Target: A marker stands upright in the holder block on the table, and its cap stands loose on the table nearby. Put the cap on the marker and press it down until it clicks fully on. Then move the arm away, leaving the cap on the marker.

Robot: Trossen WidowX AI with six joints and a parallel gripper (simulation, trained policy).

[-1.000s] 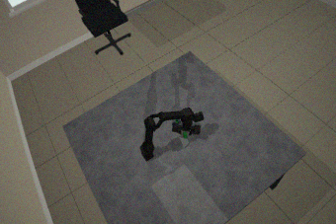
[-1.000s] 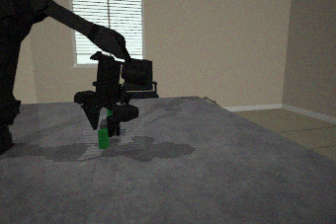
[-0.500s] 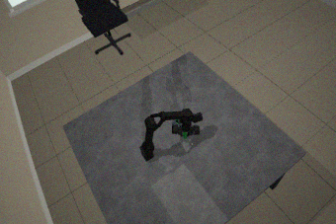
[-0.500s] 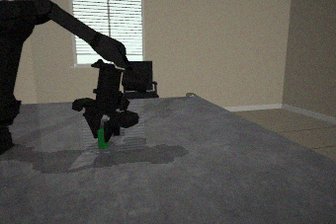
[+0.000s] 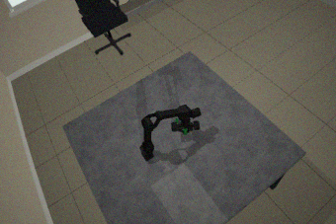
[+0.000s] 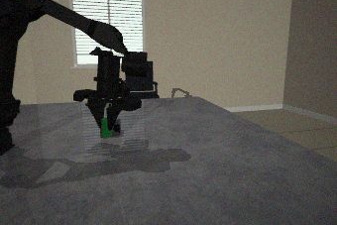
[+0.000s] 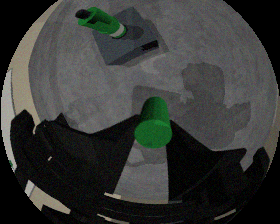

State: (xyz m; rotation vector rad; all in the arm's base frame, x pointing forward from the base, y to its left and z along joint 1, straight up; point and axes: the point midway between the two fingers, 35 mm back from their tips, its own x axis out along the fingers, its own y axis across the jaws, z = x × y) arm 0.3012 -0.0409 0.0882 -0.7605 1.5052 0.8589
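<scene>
Now: gripper tip 10 cm to the right of the green marker and 3 cm below it. From my gripper tip the other things lie so: green cap right at my gripper tip; holder block 10 cm to the left, 3 cm below.
</scene>
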